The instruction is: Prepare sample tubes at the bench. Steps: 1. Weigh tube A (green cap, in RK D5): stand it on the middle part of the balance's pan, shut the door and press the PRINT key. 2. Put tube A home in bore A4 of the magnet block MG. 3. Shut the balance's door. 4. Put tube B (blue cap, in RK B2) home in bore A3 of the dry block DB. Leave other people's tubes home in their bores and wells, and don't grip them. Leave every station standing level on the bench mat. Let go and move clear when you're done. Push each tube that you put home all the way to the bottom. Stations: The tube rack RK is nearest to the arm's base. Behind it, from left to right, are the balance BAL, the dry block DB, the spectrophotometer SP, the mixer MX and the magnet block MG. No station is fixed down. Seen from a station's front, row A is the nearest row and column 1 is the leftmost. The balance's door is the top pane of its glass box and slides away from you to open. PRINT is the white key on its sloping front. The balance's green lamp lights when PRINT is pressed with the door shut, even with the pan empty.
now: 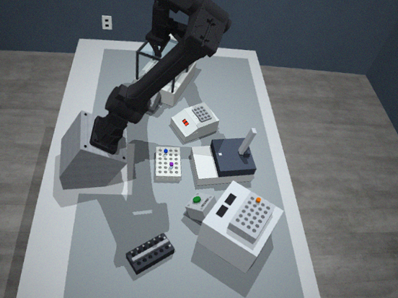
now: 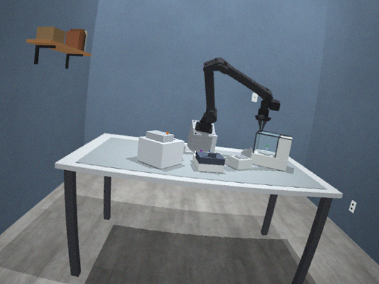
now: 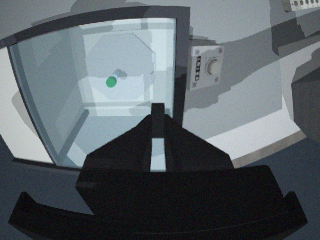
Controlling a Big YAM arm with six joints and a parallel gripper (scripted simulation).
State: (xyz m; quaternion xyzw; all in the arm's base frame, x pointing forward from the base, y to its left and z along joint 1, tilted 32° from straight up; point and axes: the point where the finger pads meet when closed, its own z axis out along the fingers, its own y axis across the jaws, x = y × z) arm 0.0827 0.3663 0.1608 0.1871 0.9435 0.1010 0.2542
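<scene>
The balance door lies 3 cm to the left of my hand, 1 cm below it and 1 cm ahead of it. The rest, counted from my hand: white tube rack 35 cm to the right, 21 cm below, 8 cm ahead; dry block DB 19 cm below, 17 cm ahead, 15 cm to the right; tube B 33 cm to the right, 19 cm below, 7 cm ahead.
</scene>
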